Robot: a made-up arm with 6 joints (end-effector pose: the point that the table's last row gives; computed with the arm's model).
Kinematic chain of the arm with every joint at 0, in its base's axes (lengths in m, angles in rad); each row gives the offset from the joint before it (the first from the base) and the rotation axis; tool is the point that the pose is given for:
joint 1: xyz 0 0 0.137 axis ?
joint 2: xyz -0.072 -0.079 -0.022 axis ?
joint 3: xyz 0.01 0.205 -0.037 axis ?
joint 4: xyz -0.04 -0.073 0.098 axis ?
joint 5: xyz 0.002 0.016 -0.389 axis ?
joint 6: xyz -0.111 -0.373 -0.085 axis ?
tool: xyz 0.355 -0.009 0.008
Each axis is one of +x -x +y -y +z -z.
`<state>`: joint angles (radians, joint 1 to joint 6).
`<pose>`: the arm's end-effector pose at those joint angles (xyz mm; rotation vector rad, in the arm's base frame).
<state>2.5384 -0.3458 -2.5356 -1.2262 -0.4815 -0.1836</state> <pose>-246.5 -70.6 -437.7 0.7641 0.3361 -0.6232</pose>
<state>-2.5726 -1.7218 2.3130 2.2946 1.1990 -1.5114</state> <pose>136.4 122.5 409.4 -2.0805 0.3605 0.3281</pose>
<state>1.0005 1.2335 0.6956 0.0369 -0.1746 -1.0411</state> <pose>195.5 -175.2 -94.7 1.0772 -1.8836 -0.0938</pose>
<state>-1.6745 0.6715 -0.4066 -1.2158 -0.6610 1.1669</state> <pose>-438.0 217.7 -557.0 0.7980 1.6198 -0.4586</pose>
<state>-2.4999 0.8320 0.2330 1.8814 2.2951 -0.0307</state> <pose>-349.8 -282.7 354.7 0.4333 2.6189 0.1822</pose>
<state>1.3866 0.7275 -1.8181 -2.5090 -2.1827 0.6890</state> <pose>454.5 -587.3 397.1 1.7024 -1.8278 -0.4794</pose>
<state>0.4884 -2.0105 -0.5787 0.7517 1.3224 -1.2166</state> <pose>-207.5 -247.3 314.7 -0.7664 0.1015 -0.1280</pose>
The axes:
joint 1: +z
joint 2: -y
joint 3: -z
joint 4: -y
joint 5: -z
joint 6: +y

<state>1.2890 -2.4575 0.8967 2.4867 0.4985 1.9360</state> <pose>621.8 -157.3 -413.6 -1.4838 1.0619 0.5715</pose>
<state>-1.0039 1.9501 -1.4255 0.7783 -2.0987 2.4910</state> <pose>697.6 603.1 442.8 1.9337 0.0824 1.3646</pose>
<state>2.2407 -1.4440 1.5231 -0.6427 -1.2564 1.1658</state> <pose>287.2 -902.9 153.2 -1.9317 1.8187 0.2742</pose>
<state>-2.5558 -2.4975 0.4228 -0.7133 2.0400 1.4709</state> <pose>144.6 -648.6 801.0 0.0177 -1.5054 -0.3206</pose>
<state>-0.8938 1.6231 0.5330 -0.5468 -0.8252 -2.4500</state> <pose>-171.9 -286.4 -306.4 0.6119 2.6526 -0.4441</pose>
